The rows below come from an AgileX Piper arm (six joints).
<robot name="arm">
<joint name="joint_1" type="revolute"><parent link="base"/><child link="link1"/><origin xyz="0.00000 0.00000 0.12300" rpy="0.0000 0.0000 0.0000"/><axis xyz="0 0 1"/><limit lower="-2.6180" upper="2.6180"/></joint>
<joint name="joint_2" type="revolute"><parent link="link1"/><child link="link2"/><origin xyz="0.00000 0.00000 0.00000" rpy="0.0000 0.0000 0.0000"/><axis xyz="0 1 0"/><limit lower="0.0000" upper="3.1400"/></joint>
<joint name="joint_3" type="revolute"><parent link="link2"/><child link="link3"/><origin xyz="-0.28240 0.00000 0.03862" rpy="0.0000 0.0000 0.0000"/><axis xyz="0 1 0"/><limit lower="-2.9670" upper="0.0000"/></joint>
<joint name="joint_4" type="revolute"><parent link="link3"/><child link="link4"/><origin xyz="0.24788 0.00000 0.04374" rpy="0.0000 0.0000 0.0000"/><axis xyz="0.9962 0 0.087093"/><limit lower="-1.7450" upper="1.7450"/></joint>
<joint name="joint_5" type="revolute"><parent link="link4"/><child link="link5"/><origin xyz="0.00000 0.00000 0.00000" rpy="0.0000 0.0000 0.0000"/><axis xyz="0 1 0"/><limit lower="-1.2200" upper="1.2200"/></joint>
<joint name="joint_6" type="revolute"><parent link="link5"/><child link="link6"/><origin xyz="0.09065 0.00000 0.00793" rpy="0.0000 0.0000 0.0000"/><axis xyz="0.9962 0 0.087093"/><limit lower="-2.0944" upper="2.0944"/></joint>
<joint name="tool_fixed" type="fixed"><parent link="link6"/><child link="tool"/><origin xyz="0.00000 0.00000 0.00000" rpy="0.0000 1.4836 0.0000"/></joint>
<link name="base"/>
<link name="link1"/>
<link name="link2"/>
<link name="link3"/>
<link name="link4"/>
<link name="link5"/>
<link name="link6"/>
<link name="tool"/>
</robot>
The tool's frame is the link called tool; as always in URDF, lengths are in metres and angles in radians.
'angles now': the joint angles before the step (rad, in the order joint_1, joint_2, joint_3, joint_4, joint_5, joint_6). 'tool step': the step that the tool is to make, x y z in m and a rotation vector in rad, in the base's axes. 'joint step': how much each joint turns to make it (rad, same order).
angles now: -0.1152, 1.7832, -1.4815, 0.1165, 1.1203, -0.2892
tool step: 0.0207, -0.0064, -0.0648, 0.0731, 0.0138, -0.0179
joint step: -0.0266, 0.1334, 0.0705, 0.1005, -0.1733, -0.0696
